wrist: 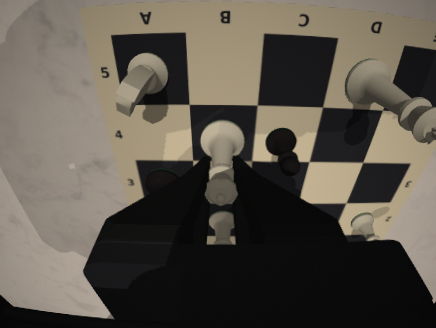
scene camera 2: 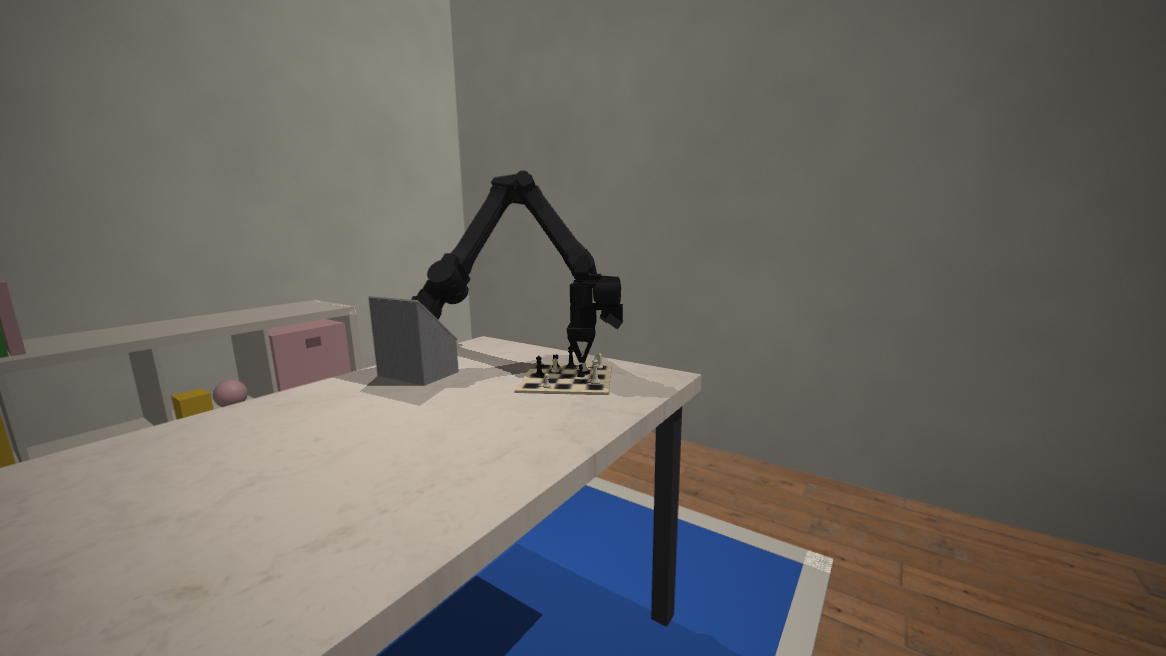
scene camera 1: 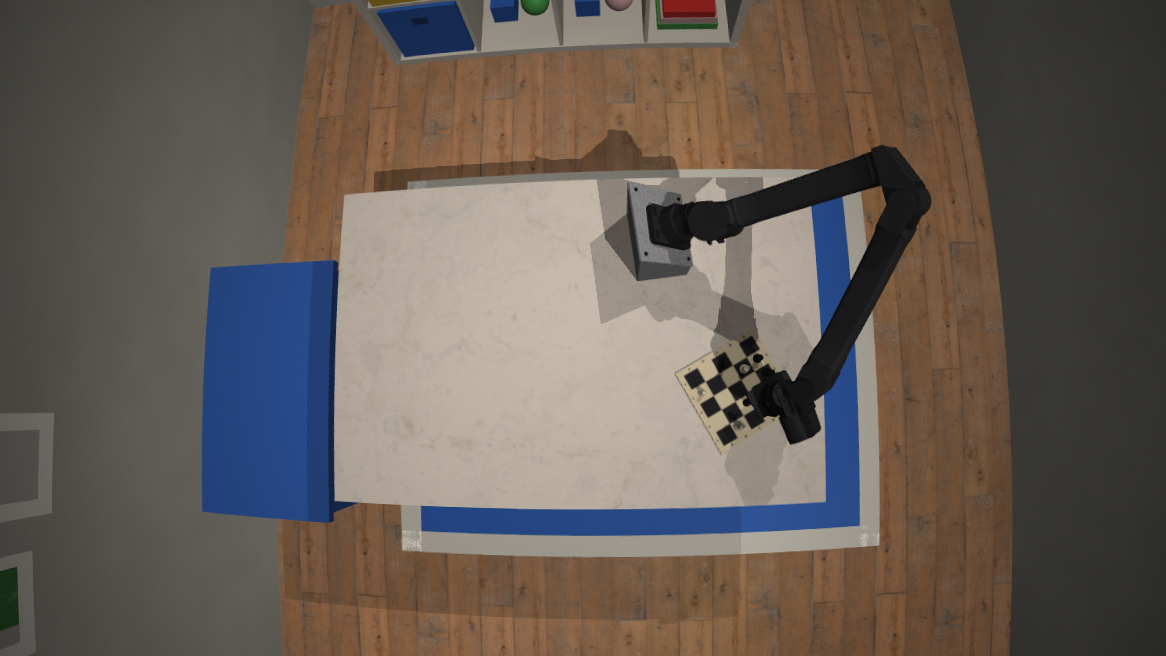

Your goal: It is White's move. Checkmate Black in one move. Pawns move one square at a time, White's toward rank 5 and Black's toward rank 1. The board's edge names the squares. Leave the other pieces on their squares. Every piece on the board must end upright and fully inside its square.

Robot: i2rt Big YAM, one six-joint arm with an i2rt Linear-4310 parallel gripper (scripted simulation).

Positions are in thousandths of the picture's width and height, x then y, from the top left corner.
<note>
In view: my gripper (scene camera 2: 500, 551), a small chessboard (scene camera 1: 620, 620), a white rook (wrist: 508, 425) and a black pawn (wrist: 643, 434).
The small chessboard shows as well in the wrist view (wrist: 602, 221) and in scene camera 2 (scene camera 2: 485, 582). My gripper also shows in the wrist view (wrist: 508, 508) and in scene camera 1 (scene camera 1: 654, 601).
</note>
